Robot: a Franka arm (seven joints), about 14 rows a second.
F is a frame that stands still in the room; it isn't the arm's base.
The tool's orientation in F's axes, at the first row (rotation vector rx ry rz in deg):
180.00 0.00 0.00
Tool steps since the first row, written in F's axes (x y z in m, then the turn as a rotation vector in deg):
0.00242 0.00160 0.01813 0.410 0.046 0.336
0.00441 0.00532 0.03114 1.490 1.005 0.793
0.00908 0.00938 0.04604 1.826 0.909 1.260
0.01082 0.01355 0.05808 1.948 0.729 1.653
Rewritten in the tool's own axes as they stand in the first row. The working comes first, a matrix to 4 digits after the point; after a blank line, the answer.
The tool's axes in the first row as the columns of a matrix, in F's axes (used below as rounded here):
1.0000 0.0000 0.0000
0.0000 -1.0000 0.0000
0.0000 0.0000 -1.0000

0.00242 -0.00160 -0.01813 0.410 -0.046 -0.336
0.00441 -0.00532 -0.03114 1.490 -1.005 -0.793
0.00908 -0.00938 -0.04604 1.826 -0.909 -1.260
0.01082 -0.01355 -0.05808 1.948 -0.729 -1.653

